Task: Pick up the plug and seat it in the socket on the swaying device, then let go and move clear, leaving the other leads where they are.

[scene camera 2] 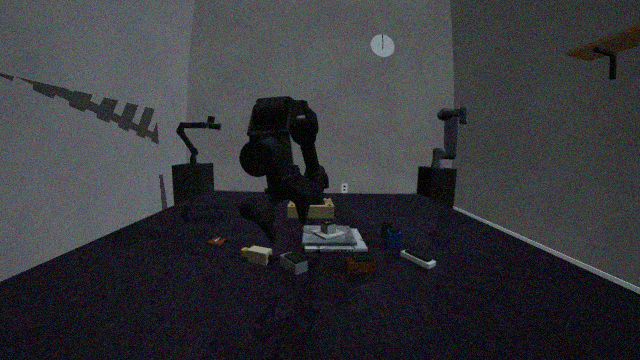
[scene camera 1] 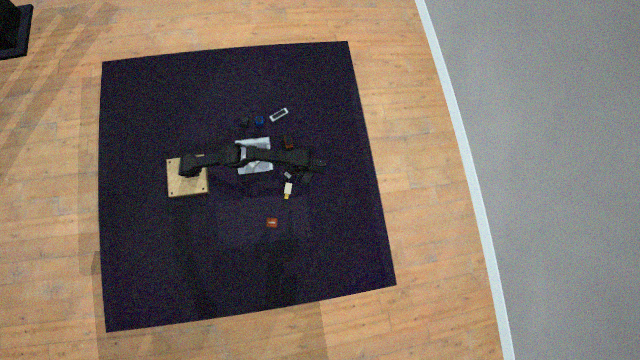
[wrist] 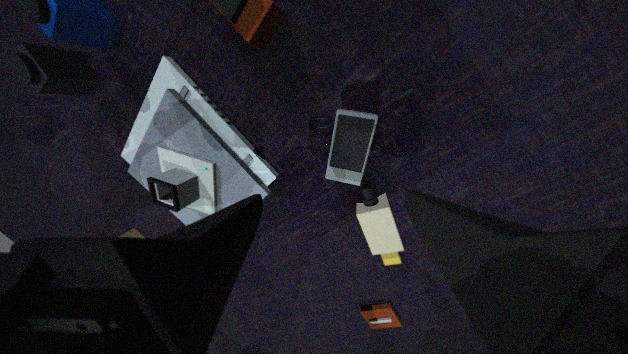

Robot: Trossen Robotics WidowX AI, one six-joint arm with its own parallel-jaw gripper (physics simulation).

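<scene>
The plug, a cream block (scene camera 1: 288, 188) (scene camera 2: 259, 254) (wrist: 380, 230) with a yellow tab at one end and a dark round part at the other, lies on the dark mat. The device, stacked grey and white plates (scene camera 1: 256, 142) (scene camera 2: 361, 246) (wrist: 197, 131), stands beside it, its upper plate turned against the base. The socket, a grey box with a black rim (scene camera 2: 328, 228) (wrist: 186, 186), sits on a small white plate on top; the arm covers it in scene camera 1. My gripper (scene camera 2: 288, 232) (wrist: 332, 198) is open and empty, above the mat, with the plug below and between its fingers in the wrist view.
A grey block (scene camera 1: 287, 175) (scene camera 2: 295, 264) (wrist: 352, 142) lies near the plug. An orange-brown block (scene camera 1: 288, 142) (scene camera 2: 361, 266) (wrist: 256, 20), a blue block (scene camera 1: 259, 120) (scene camera 2: 393, 239) (wrist: 82, 25), a black block (wrist: 65, 70), a white strip (scene camera 1: 273, 118) (scene camera 2: 414, 259) and an orange tile (scene camera 1: 271, 226) (scene camera 2: 214, 242) (wrist: 375, 312) lie around.
</scene>
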